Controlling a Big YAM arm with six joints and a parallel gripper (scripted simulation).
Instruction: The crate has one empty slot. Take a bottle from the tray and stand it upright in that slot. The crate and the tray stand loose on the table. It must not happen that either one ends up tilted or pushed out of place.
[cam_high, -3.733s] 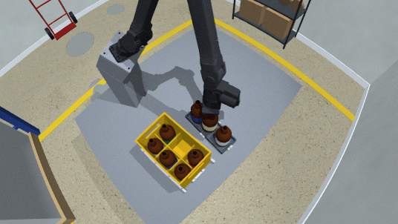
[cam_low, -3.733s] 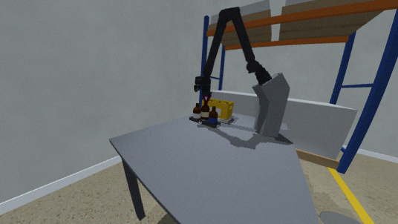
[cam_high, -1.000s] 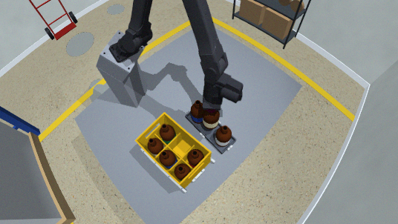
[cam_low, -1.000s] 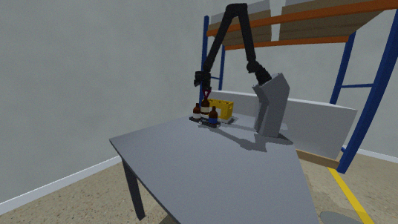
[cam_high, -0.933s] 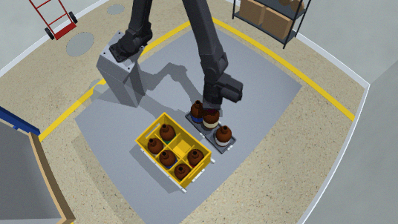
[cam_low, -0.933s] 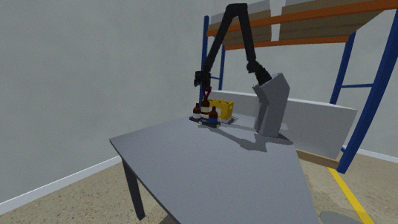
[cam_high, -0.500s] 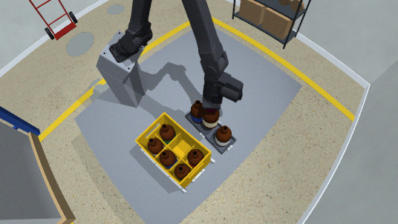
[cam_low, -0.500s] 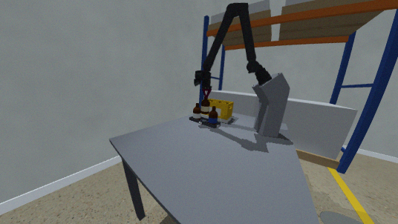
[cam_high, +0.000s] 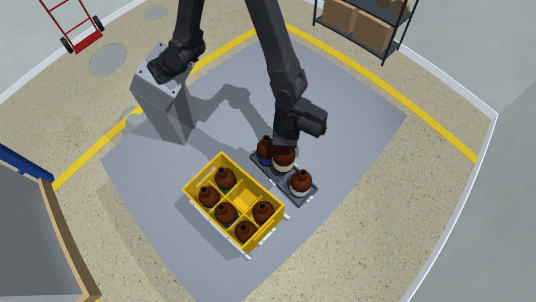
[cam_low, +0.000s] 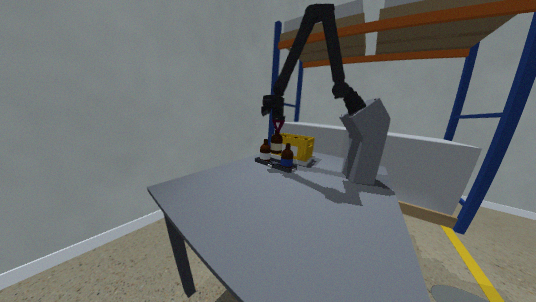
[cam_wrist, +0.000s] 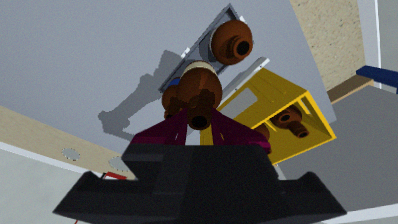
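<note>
My gripper is now 60 mm above the glass bottle. From my hand the other things lie so: yellow crate: 220 mm to the right, 140 mm below; then dark tray: 220 mm below.
</note>
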